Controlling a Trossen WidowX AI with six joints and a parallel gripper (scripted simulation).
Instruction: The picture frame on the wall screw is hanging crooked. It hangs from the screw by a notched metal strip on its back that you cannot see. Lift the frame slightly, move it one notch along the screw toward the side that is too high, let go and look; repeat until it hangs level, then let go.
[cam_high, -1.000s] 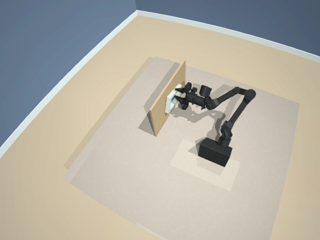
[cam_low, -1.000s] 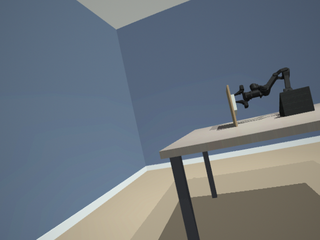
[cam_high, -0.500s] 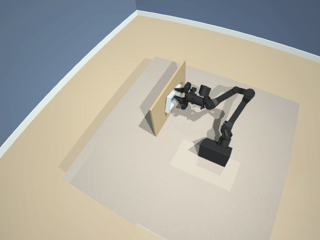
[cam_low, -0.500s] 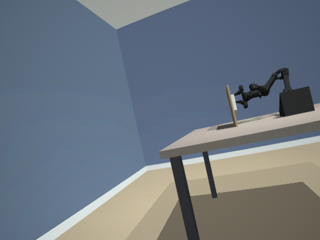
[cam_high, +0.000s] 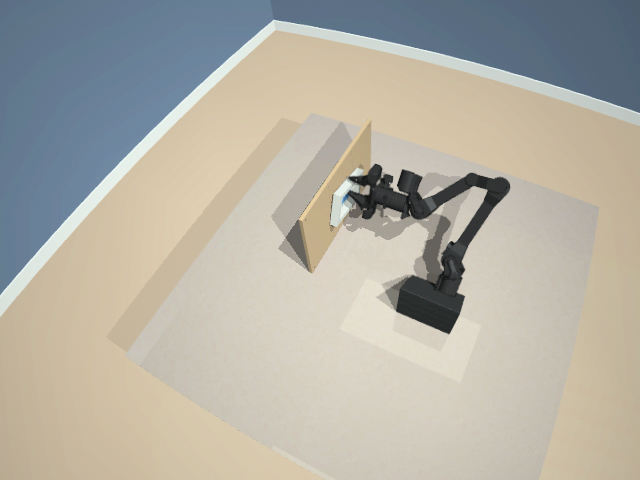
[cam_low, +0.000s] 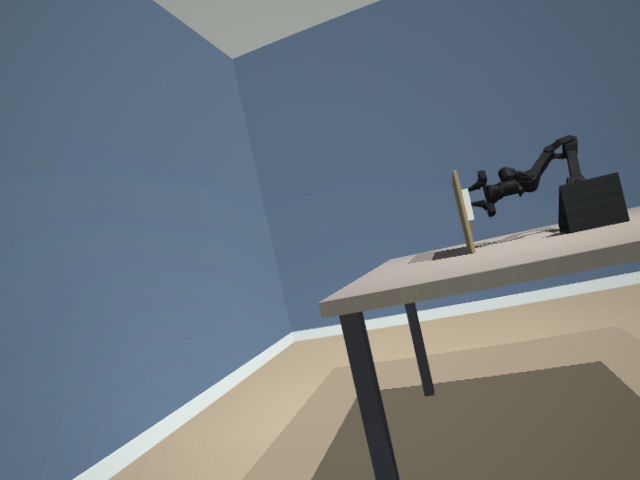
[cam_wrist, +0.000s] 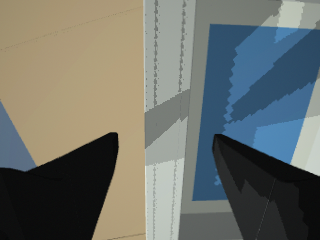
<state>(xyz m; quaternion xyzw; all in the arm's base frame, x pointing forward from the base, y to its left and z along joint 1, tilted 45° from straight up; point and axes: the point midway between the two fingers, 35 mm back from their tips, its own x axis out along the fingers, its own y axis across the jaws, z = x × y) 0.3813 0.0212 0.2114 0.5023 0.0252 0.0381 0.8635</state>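
Now: the picture frame 1 cm ahead of my gripper tip, 1 cm to the left of it and 5 cm below it. From my gripper tip the other things lie so: board: 2 cm ahead, 1 cm to the left, 6 cm below.
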